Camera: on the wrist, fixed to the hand. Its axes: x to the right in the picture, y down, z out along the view.
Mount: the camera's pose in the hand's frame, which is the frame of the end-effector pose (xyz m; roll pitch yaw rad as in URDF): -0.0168 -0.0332 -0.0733 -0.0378 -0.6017 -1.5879
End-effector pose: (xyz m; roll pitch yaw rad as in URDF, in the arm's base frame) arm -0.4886 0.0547 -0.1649 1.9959 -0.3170 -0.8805
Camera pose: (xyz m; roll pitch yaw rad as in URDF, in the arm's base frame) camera -0.4367 0.1182 -0.1702 1.0133 1.2217 -1.4201
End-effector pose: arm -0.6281 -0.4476 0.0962 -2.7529 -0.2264 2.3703
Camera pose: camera -0.6055 -0.4737 0.1708 2.8656 0.2108 -2.3766
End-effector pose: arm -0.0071 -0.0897 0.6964 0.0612 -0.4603 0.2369
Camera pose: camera 0.0175 -0.1132 0.6216 0.4831 -0.4721 -1.6082
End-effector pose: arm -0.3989 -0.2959 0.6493 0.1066 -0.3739 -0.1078
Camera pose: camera -0.3894 -0.3223 0.5720 0.3783 -0.4524 -1.8877
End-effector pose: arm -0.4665 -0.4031 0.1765 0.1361 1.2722 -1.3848
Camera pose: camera -0.5036 -0.3300 0.1699 -1.3494 -0.1461 -2.5116
